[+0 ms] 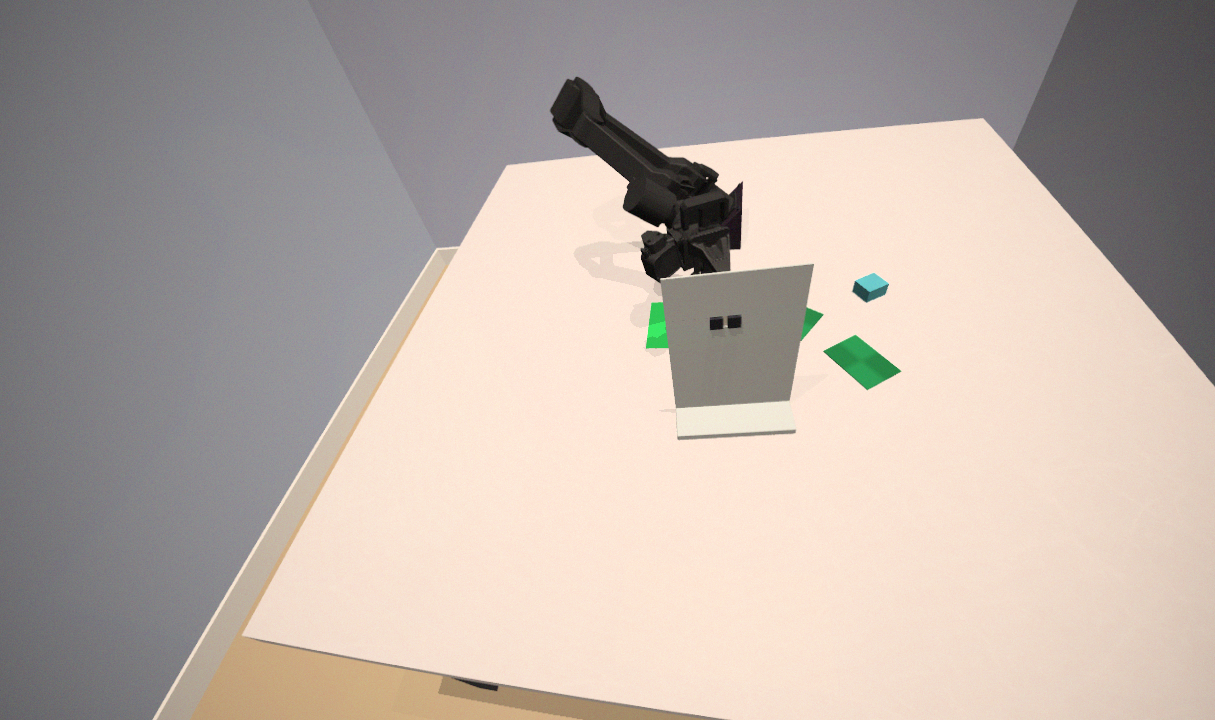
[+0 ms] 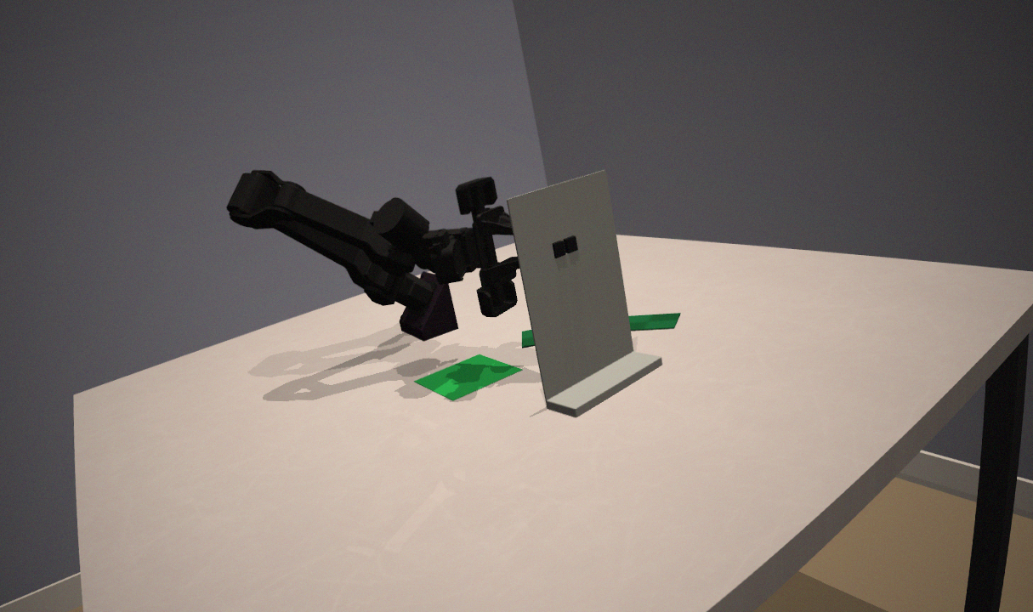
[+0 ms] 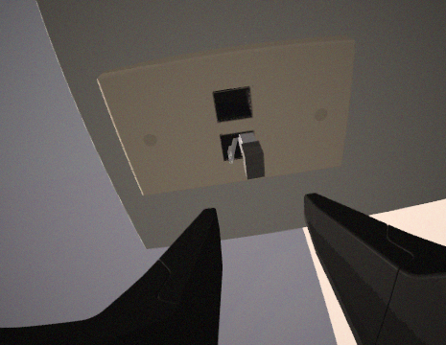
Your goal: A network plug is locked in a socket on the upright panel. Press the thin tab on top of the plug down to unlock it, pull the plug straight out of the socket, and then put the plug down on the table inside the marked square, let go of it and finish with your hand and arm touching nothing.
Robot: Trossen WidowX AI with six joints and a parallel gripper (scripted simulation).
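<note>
The grey network plug lies 50 mm ahead of my gripper tip and 10 mm to the left of it. Round my gripper tip: bright green marked square: 130 mm behind, 80 mm to the right, 190 mm below; grey upright panel: 70 mm ahead, 70 mm below; dark green board: 40 mm behind, 210 mm to the left, 190 mm below.
</note>
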